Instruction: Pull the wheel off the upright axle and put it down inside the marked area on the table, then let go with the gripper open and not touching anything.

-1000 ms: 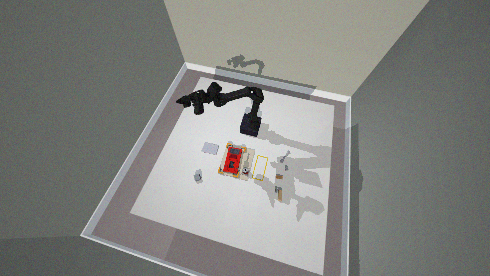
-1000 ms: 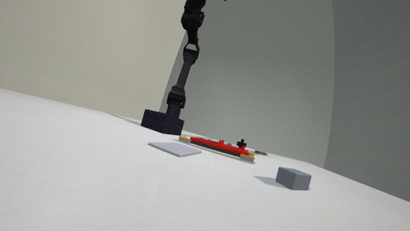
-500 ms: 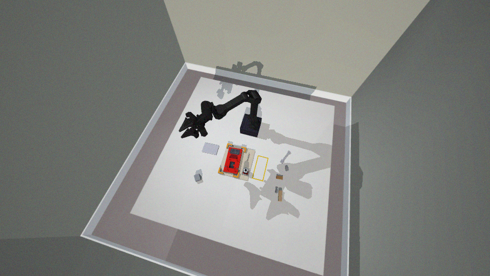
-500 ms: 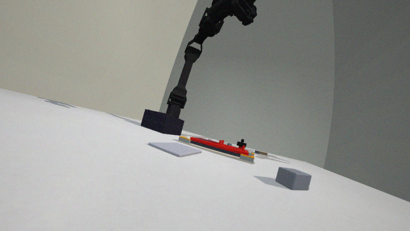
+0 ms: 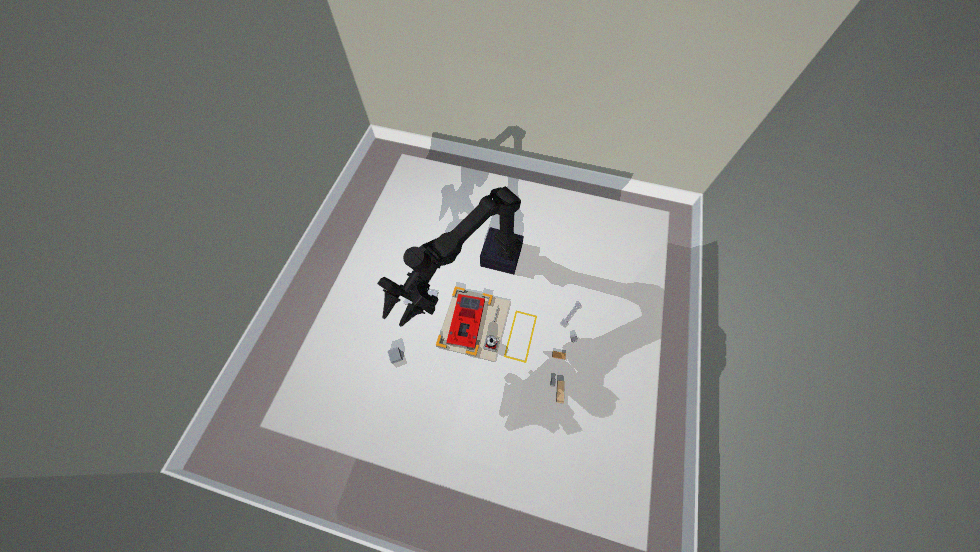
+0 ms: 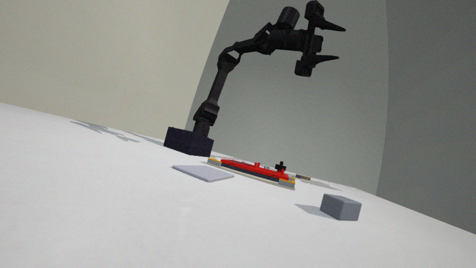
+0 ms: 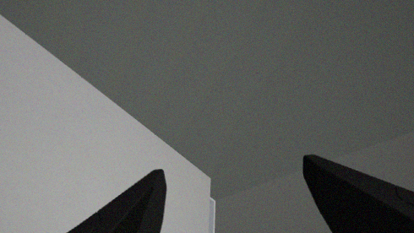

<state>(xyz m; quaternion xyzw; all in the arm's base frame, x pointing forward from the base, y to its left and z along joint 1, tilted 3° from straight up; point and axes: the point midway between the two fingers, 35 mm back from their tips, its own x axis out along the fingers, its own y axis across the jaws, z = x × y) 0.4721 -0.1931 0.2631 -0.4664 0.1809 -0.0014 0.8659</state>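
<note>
Now: gripper tip 14 cm past the wheel, 25 cm to the right of it and 32 cm above it. Round my gripper tip: grey cube 3 cm ahead, 6 cm to the right, 34 cm below; grey flat plate 22 cm behind, 8 cm to the right, 35 cm below; beige fixture plate 18 cm behind, 15 cm to the left, 35 cm below.
</note>
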